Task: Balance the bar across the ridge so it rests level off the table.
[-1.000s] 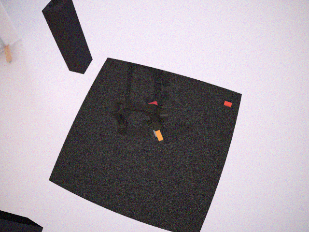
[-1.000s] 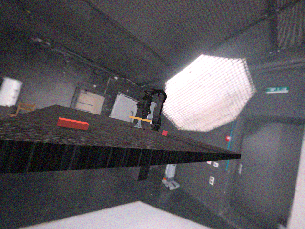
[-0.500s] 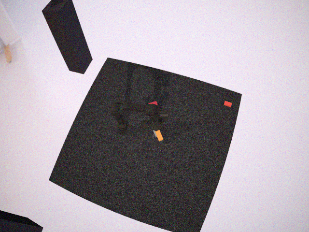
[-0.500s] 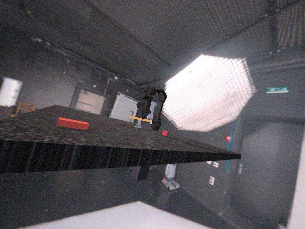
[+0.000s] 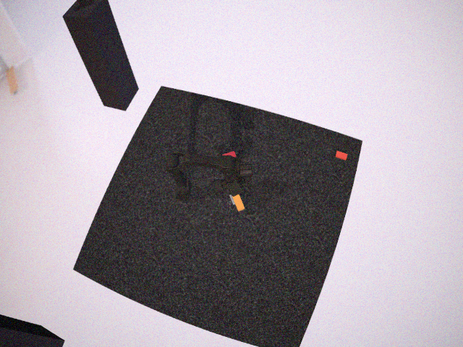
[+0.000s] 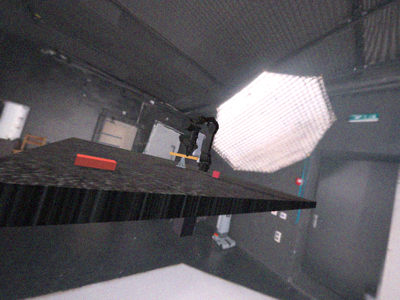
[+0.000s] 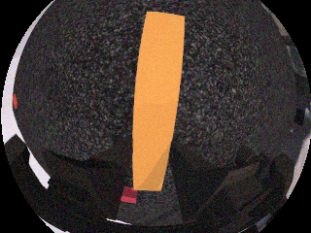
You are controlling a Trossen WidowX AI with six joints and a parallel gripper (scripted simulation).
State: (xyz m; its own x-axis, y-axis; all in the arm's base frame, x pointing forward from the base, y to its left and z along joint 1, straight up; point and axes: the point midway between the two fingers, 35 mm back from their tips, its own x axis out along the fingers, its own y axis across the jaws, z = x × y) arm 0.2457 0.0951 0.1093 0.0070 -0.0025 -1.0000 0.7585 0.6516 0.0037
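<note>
My gripper tip is 20 mm short of the orange bar and 20 mm to the left of it. From my gripper tip the other things lie so: red block (490 mm ahead, 400 mm to the left, 70 mm below).
</note>
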